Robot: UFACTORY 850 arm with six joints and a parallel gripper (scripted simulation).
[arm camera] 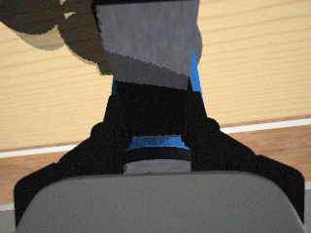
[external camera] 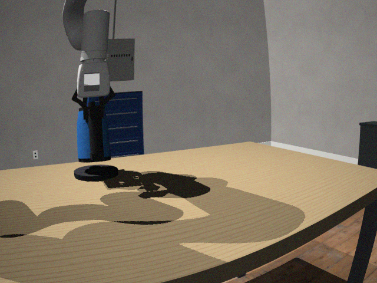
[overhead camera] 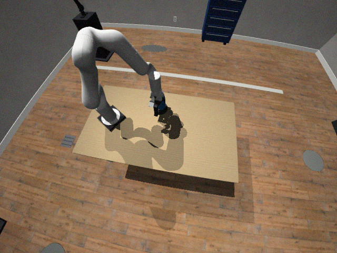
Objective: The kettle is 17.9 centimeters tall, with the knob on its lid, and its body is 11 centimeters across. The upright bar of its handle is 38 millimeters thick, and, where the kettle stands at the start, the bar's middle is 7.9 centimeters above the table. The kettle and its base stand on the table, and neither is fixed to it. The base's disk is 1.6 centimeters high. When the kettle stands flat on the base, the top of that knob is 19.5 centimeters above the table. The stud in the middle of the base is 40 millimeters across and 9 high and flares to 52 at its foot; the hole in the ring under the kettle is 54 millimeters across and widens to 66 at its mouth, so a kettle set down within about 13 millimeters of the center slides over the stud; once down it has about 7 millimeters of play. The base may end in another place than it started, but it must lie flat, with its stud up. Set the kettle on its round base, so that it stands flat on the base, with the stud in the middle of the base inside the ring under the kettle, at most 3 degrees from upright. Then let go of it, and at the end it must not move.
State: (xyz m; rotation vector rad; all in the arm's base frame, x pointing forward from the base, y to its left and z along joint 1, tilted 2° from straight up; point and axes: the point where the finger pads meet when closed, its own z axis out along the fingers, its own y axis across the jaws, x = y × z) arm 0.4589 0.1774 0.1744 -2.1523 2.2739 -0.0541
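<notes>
Now: the blue kettle 20 mm to the left of my hand and 50 mm below it. Round my hand: round kettle base: 50 mm to the left, 180 mm below.
</notes>
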